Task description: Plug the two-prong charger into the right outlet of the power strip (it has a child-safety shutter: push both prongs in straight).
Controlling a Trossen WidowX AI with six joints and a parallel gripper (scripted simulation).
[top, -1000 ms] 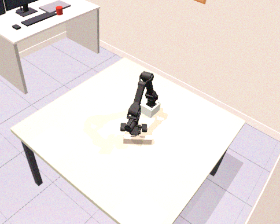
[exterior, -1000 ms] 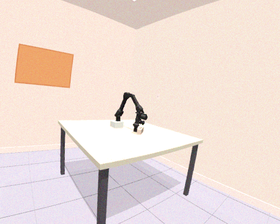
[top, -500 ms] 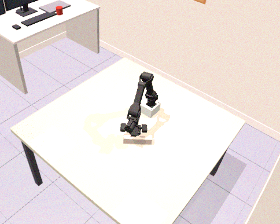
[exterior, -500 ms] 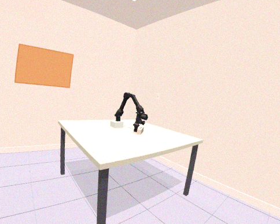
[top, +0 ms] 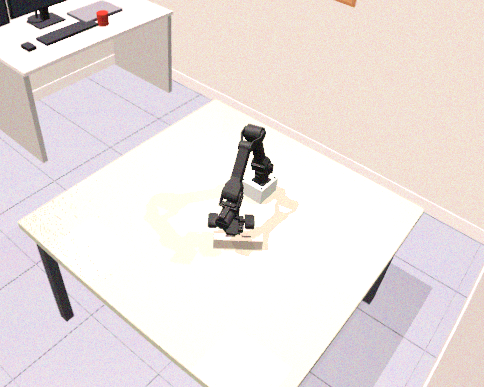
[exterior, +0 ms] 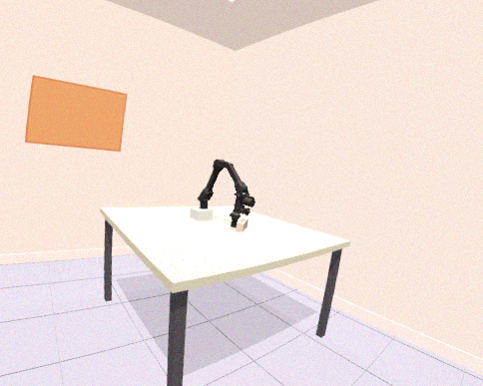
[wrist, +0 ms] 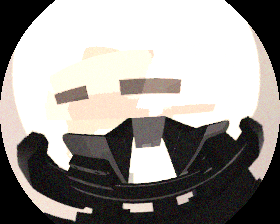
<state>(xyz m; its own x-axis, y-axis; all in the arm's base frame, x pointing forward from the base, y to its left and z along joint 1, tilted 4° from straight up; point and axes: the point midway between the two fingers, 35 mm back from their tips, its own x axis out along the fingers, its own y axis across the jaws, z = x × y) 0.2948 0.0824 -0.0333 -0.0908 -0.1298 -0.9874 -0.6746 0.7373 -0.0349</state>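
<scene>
Now: gripper tip 10 mm short of the grey charger, 10 mm to the right of it and 10 mm below it.
</scene>
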